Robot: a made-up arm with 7 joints.
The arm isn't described. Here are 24 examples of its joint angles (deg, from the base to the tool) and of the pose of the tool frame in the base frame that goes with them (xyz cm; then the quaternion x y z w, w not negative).
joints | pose
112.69 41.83 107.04 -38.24 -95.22 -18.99 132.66 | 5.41 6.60 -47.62 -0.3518 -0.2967 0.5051 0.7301
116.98 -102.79 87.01 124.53 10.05 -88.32 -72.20 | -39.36 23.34 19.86 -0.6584 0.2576 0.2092 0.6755
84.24 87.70 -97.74 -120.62 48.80 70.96 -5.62 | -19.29 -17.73 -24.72 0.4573 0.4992 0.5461 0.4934
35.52 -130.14 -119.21 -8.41 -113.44 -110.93 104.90 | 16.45 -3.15 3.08 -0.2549 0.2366 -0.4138 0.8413
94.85 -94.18 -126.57 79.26 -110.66 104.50 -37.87 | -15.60 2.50 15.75 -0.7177 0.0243 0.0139 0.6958
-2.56 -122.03 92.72 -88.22 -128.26 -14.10 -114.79 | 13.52 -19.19 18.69 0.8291 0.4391 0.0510 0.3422
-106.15 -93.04 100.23 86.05 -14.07 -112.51 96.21 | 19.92 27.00 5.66 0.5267 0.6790 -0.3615 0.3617
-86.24 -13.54 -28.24 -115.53 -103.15 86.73 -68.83 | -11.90 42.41 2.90 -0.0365 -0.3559 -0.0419 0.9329
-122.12 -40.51 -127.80 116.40 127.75 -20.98 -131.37 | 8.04 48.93 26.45 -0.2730 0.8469 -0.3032 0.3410
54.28 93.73 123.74 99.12 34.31 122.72 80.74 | -38.77 -26.57 -11.77 0.8489 -0.4496 0.2099 0.1824
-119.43 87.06 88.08 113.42 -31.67 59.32 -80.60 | 5.94 -0.47 26.38 -0.6670 0.1889 -0.2580 0.6730
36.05 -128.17 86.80 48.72 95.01 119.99 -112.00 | 25.88 -4.46 63.52 0.3763 0.3716 -0.7457 0.4053
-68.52 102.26 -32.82 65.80 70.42 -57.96 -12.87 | -0.92 -8.09 66.26 -0.0518 0.5800 0.7976 0.1572
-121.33 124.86 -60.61 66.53 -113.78 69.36 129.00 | 23.25 -1.62 39.48 -0.4054 0.7680 -0.2257 0.4414
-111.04 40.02 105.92 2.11 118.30 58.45 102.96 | 17.18 11.78 65.09 -0.0884 -0.0117 0.7629 0.6403
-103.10 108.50 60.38 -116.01 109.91 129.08 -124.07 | 9.70 -39.97 14.97 -0.4358 -0.7468 0.1772 0.4701
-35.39 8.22 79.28 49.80 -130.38 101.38 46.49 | -17.96 23.51 30.79 -0.0957 0.0369 -0.9928 0.0611
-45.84 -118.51 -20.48 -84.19 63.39 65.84 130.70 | 28.00 4.37 14.79 0.0873 0.7146 0.2650 0.6414
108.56 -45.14 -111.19 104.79 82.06 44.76 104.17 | 20.87 28.37 20.86 0.3305 0.5411 0.1264 0.7629
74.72 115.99 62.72 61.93 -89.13 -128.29 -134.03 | -48.14 -22.33 -15.57 0.4567 -0.2523 0.0016 0.8531
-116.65 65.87 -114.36 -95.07 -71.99 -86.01 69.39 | 13.70 24.59 63.48 0.4152 0.2946 -0.2565 0.8216
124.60 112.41 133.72 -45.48 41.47 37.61 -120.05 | 39.51 -23.49 -49.85 -0.3045 -0.7398 -0.3137 0.5114
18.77 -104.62 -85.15 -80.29 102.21 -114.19 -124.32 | 9.66 -8.83 -4.35 0.3659 -0.6700 0.4918 0.4188
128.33 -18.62 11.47 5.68 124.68 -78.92 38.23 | -7.49 40.44 -24.45 -0.5925 -0.0980 -0.4917 0.6305
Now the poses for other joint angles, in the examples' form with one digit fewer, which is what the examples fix.
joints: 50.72 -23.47 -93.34 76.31 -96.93 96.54 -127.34
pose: -12.0 12.9 17.6 -0.720 -0.072 0.660 0.202
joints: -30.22 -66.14 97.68 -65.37 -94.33 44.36 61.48
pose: 15.2 37.8 2.9 -0.294 -0.475 -0.455 0.693
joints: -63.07 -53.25 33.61 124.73 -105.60 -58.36 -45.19
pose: 10.2 6.7 36.2 -0.012 0.470 0.659 0.587
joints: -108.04 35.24 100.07 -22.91 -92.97 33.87 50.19
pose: 29.9 28.8 61.8 0.286 0.325 -0.571 0.697
